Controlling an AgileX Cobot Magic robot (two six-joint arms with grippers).
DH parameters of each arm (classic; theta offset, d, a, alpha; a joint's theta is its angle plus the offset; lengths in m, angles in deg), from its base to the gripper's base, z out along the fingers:
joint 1: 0 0.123 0 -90
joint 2: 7.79 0 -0.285 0
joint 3: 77.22 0 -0.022 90
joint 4: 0 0.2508 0 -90
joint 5: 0 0 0.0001 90
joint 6: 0 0.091 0 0
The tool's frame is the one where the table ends.
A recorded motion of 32 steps. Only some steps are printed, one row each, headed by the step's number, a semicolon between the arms.
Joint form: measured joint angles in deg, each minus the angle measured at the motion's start. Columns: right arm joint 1, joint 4, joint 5, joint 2, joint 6, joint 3; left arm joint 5, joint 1, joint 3, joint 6, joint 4, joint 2.
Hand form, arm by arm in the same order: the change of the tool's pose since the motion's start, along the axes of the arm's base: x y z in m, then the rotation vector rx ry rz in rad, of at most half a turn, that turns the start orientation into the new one. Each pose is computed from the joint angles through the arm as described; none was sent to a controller.
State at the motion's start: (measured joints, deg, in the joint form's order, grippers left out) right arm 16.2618 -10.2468 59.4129 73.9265 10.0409 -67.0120; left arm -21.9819 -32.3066 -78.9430 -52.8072 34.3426 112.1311
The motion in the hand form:
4: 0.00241 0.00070 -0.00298 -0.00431 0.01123 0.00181; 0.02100 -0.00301 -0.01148 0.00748 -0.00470 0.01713
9: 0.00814 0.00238 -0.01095 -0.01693 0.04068 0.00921; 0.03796 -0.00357 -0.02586 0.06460 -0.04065 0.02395
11: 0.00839 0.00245 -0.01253 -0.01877 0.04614 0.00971; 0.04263 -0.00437 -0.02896 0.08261 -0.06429 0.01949
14: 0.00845 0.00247 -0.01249 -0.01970 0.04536 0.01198; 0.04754 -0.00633 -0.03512 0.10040 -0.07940 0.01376
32: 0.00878 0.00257 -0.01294 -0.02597 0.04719 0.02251; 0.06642 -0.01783 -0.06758 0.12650 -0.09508 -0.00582
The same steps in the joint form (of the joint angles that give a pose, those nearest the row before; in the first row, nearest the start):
4: 0.00 0.00 0.00 0.67 -0.12 0.00; 0.22 1.03 -4.62 0.24 0.25 4.48
9: 0.00 0.00 0.00 2.33 -0.60 0.09; 0.57 1.96 -8.04 4.04 0.37 8.35
11: 0.00 0.00 0.00 2.47 -0.63 0.27; 0.24 2.19 -9.16 5.71 0.46 9.47
14: 0.00 0.00 -0.05 2.47 -0.78 0.27; -0.03 2.32 -10.40 6.98 0.65 11.00
32: 0.00 0.00 -0.05 2.56 -1.46 0.27; -1.45 2.40 -15.94 9.03 0.87 18.20

